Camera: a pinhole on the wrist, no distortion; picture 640 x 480 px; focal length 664.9 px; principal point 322.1 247.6 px. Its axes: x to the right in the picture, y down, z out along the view. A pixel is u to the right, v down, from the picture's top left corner.
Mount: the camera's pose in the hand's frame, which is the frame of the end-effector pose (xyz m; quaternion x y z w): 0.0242 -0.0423 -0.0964 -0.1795 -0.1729 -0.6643 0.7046
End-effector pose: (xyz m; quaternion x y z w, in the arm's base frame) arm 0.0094 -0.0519 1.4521 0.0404 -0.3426 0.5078 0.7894
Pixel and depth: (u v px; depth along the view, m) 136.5 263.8 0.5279
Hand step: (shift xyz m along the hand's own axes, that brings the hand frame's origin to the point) 0.0258 0.3420 0.2946
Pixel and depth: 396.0 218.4 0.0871
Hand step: 0.0205 -0.0089 -0.0154
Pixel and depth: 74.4 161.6 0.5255
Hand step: -0.0576 0.3789 0.2710
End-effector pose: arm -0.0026 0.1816 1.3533 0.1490 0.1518 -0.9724 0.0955
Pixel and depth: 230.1 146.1 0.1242
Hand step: 0.0036 0.0317 0.0045
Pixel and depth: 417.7 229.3 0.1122
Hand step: 0.0215 -0.0024 0.0097
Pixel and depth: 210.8 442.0 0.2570
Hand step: 0.0954 0.1233 0.1062
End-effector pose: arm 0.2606 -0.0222 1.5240 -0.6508 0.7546 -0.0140 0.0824
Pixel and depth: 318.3 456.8 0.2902
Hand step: 0.1138 0.1041 0.1548
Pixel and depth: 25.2 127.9 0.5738
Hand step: -0.0966 0.4532 0.2850
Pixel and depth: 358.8 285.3 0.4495
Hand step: 0.0487 0.1543 0.3086
